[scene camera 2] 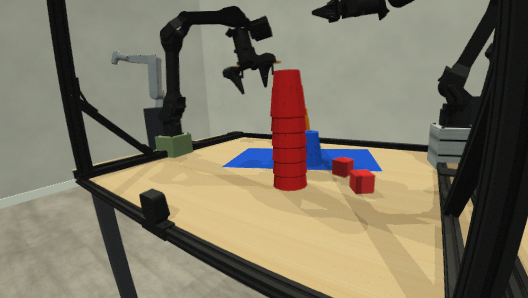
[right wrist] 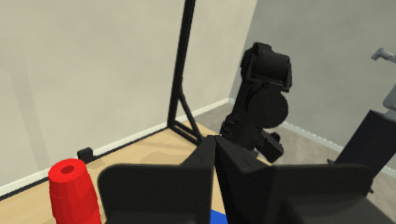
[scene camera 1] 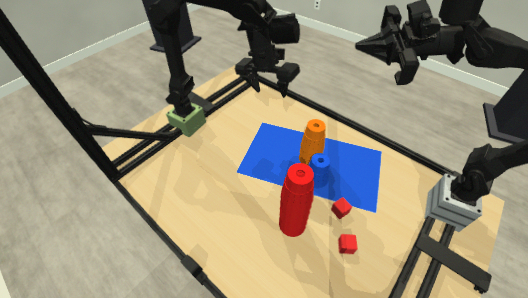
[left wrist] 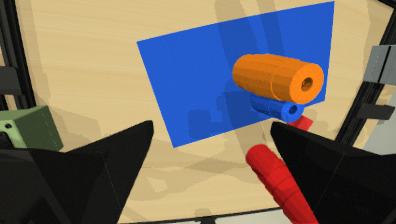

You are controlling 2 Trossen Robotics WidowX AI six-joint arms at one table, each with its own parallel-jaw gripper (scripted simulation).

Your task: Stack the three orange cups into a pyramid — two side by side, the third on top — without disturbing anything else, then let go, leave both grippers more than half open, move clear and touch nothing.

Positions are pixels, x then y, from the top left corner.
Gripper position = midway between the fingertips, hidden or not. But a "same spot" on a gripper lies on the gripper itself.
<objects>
my left gripper: scene camera 2 254, 90; right wrist 228, 176; scene camera 1; left wrist
same spot on my left gripper: (left wrist: 100, 175) = (scene camera 1: 255, 75)
</objects>
